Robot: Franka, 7 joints.
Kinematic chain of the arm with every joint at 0, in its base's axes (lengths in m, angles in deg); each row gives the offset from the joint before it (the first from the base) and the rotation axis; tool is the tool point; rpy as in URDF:
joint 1: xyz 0 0 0.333 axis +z
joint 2: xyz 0 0 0 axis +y
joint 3: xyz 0 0 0.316 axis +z
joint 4: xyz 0.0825 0 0 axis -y
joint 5: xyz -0.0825 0 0.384 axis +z
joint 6: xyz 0 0 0 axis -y
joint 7: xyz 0.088 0 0 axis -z
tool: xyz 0 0 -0.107 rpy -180 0 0
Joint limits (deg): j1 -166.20..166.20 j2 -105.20..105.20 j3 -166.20..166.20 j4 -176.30..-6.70 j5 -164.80..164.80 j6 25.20..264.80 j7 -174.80..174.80
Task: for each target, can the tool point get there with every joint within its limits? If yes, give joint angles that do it. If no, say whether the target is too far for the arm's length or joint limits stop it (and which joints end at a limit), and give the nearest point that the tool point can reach.
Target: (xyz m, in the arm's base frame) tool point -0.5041 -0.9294 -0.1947
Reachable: no: too far | nearest point -0.3660 -0.6747 -0.0501 | short by 0.324 m
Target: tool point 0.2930 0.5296 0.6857
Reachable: yes | joints -24.59 7.14 84.69 -98.75 -56.60 168.38 102.35
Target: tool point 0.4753 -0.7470 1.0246
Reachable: no: too far | nearest point 0.3629 -0.5704 0.8611 | short by 0.266 m
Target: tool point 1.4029 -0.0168 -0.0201
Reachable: no: too far | nearest point 0.8319 -0.0100 0.1236 | short by 0.589 m
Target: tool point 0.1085 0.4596 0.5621
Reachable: yes | joints 111.91 1.97 -33.03 -92.92 -9.24 51.32 34.49
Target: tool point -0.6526 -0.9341 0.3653
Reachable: no: too far | nearest point -0.4911 -0.7030 0.3573 | short by 0.282 m
